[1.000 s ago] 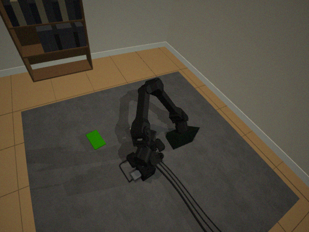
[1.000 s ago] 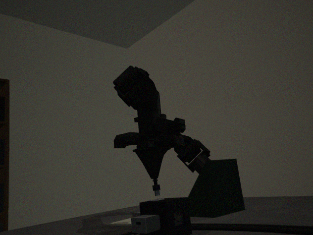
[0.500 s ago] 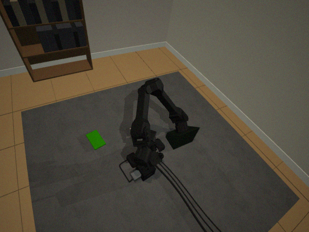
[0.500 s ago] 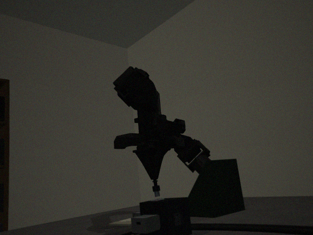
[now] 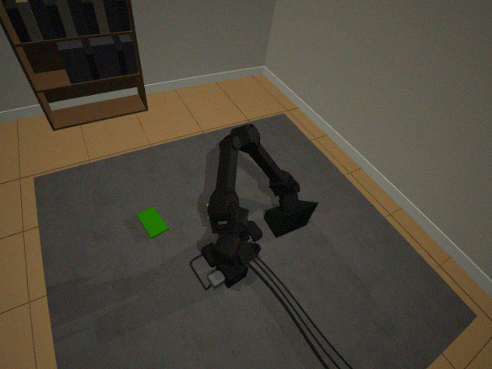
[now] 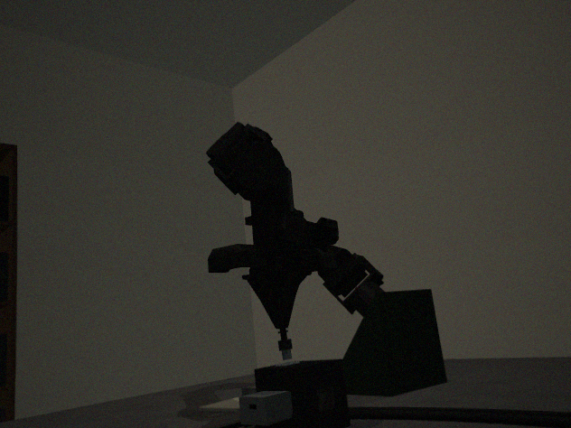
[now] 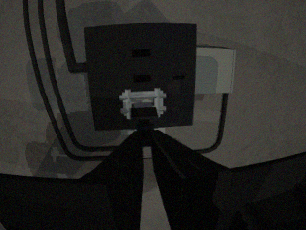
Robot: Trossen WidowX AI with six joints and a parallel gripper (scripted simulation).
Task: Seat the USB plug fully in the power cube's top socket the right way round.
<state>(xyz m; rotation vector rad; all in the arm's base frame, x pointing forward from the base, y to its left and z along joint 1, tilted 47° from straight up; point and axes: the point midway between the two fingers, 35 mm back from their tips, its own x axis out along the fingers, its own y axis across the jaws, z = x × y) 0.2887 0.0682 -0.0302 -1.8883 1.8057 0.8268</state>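
The dark USB plug is 2 cm below my gripper tip. Also, from my gripper tip: green flat block: 18 cm ahead, 29 cm to the right, 11 cm below; then white flat tile: 9 cm behind, 25 cm to the right, 12 cm below.
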